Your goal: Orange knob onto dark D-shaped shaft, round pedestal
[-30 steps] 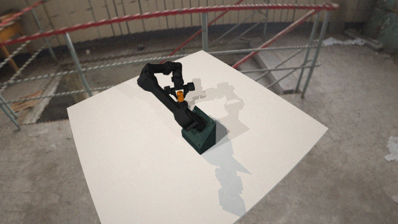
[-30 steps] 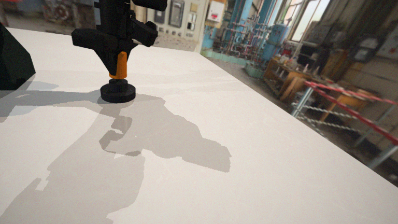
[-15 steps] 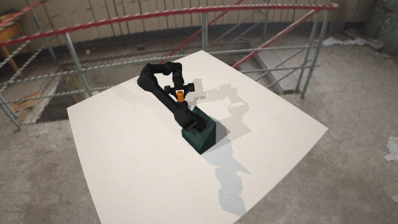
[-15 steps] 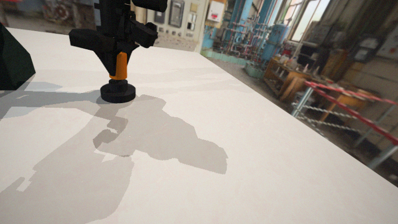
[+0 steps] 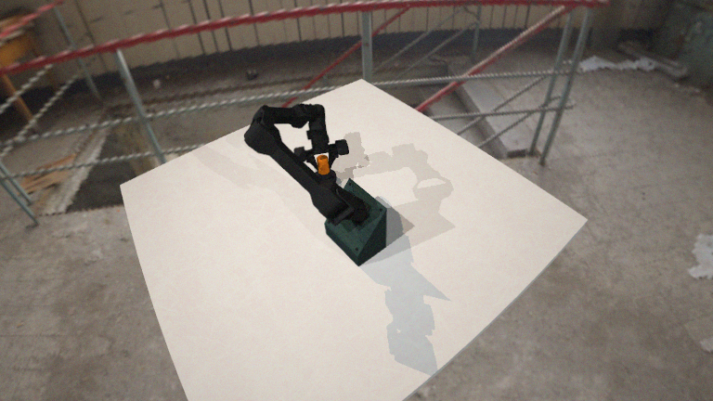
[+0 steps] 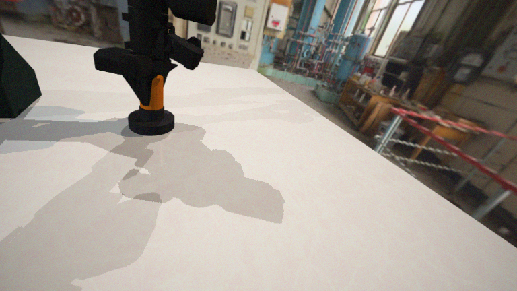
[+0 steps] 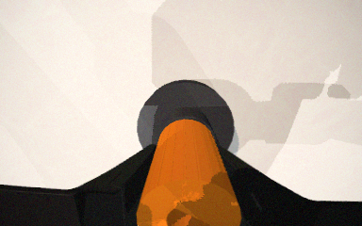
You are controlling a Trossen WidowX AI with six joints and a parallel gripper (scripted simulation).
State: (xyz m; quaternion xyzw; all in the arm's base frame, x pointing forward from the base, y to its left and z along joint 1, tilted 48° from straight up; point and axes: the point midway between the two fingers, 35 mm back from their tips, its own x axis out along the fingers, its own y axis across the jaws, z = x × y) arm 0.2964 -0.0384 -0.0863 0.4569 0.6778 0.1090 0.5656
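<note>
Right now my gripper tip is 20 mm below the orange knob. Round my gripper tip: dark round pedestal (20 mm below).
</note>
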